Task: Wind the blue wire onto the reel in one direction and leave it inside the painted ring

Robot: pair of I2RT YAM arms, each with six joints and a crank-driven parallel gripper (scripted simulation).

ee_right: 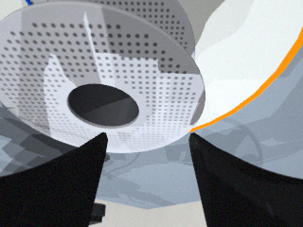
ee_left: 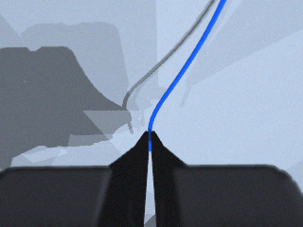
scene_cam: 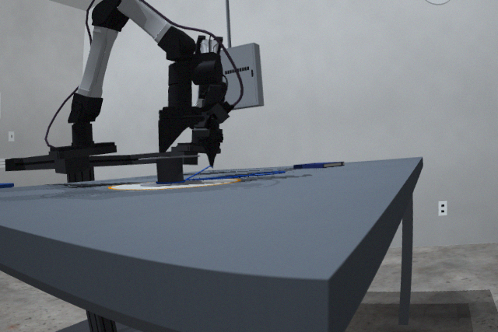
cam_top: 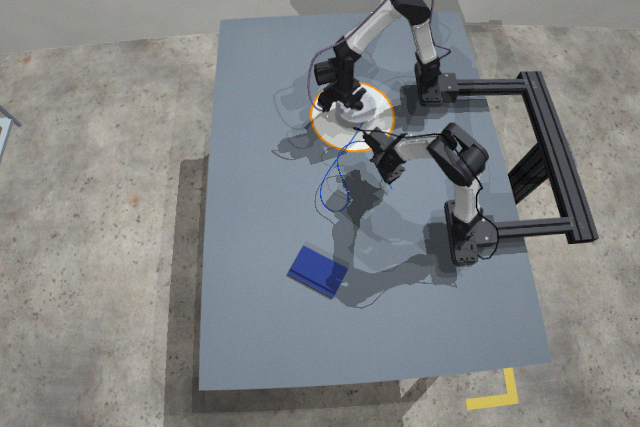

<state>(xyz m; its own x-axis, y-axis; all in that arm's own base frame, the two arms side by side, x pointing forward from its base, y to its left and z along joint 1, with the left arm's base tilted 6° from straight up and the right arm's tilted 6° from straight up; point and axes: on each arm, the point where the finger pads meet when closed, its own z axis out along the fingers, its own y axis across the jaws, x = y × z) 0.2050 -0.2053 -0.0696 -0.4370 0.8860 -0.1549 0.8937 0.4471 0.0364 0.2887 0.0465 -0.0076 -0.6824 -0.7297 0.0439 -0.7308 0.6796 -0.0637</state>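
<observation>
The perforated reel is 50 mm below my right hand, 40 mm to the left of it and 10 mm behind it. The rest, counted from my right hand: orange painted ring 80 mm below, 40 mm to the left; then blue book 630 mm to the left, 170 mm ahead, 80 mm below.
</observation>
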